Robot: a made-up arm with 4 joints. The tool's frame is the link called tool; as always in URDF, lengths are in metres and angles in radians.
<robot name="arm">
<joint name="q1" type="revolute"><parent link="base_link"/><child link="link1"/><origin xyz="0 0 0.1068"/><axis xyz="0 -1 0"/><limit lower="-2.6" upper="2.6" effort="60" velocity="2.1"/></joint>
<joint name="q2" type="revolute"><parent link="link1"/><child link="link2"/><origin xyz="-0.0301 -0.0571 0.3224"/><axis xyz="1 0 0"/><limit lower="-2.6" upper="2.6" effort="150" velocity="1.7"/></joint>
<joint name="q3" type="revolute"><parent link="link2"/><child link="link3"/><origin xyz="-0.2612 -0.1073 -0.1"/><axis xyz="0 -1 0"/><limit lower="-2.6" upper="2.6" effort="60" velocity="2.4"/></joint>
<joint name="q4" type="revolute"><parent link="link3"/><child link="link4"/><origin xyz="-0.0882 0.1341 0.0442"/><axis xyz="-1 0 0"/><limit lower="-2.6" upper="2.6" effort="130" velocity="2.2"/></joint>
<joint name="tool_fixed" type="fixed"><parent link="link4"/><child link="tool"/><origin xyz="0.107 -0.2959 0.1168"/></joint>
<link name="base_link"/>
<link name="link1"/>
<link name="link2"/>
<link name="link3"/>
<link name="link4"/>
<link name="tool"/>
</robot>
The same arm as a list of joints. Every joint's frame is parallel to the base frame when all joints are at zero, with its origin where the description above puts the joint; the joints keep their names.
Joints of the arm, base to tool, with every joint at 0 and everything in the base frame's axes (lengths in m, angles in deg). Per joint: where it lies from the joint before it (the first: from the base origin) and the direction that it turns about. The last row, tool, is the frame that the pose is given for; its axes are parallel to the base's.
q1: xyz 0.0000 0.0000 0.1068 axis 0 -1 0
q2: xyz -0.0301 -0.0571 0.3224 axis 1 0 0
q3: xyz -0.2612 -0.1073 -0.1000 axis 0 -1 0
q4: xyz -0.0882 0.1341 0.0442 axis -1 0 0
tool: xyz 0.1070 -0.2959 0.1168
Joint limits (deg, base to tool): -148.97..148.97 -148.97..148.97 -148.97..148.97 -148.97..148.97

